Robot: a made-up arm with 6 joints. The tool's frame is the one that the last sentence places.
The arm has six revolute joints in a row. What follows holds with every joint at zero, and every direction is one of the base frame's.
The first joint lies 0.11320 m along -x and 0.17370 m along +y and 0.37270 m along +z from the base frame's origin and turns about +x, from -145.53 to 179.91 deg.
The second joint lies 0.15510 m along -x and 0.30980 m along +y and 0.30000 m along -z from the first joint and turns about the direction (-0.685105, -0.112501, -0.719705), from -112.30 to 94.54 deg.
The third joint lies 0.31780 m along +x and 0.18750 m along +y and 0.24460 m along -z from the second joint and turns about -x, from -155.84 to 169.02 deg.
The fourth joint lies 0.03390 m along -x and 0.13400 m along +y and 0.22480 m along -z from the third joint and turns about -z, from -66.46 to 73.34 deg.
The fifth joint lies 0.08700 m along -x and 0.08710 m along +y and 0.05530 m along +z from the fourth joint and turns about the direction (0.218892, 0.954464, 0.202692), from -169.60 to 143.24 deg.
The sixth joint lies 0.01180 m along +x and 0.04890 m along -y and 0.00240 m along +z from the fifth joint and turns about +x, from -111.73 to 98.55 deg.
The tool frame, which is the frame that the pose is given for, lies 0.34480 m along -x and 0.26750 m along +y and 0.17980 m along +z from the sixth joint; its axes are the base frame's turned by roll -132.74, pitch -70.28 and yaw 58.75 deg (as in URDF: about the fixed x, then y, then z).
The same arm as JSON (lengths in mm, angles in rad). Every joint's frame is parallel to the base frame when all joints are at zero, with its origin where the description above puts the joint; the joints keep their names.
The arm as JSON. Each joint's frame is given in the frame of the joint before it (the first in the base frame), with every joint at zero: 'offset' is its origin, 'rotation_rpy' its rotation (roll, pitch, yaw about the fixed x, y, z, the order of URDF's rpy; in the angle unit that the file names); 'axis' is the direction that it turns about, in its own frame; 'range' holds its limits. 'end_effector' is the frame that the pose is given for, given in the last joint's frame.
{"length_unit": "mm", "angle_unit": "rad", "chain": [{"id": "joint 1", "offset": [-113.2, 173.7, 372.7], "rotation_rpy": [0.0, 0.0, 0.0], "axis": [1.0, 0.0, 0.0], "range": [-2.54, 3.14]}, {"id": "joint 2", "offset": [-155.1, 309.8, -300.0], "rotation_rpy": [0.0, 0.0, 0.0], "axis": [-0.685105, -0.112501, -0.719705], "range": [-1.96, 1.65]}, {"id": "joint 3", "offset": [317.8, 187.5, -244.6], "rotation_rpy": [0.0, 0.0, 0.0], "axis": [-1.0, 0.0, 0.0], "range": [-2.7199, 2.95]}, {"id": "joint 4", "offset": [-33.9, 134.0, -224.8], "rotation_rpy": [0.0, 0.0, 0.0], "axis": [0.0, 0.0, -1.0], "range": [-1.1599, 1.28]}, {"id": "joint 5", "offset": [-87.0, 87.1, 55.3], "rotation_rpy": [0.0, 0.0, 0.0], "axis": [0.218892, 0.954464, 0.202692], "range": [-2.9601, 2.5]}, {"id": "joint 6", "offset": [11.8, -48.9, 2.4], "rotation_rpy": [0.0, 0.0, 0.0], "axis": [1.0, 0.0, 0.0], "range": [-1.9501, 1.72]}], "end_effector": {"offset": [-344.8, 267.5, 179.8], "rotation_rpy": [-2.3168, -1.2266, 1.0254]}}
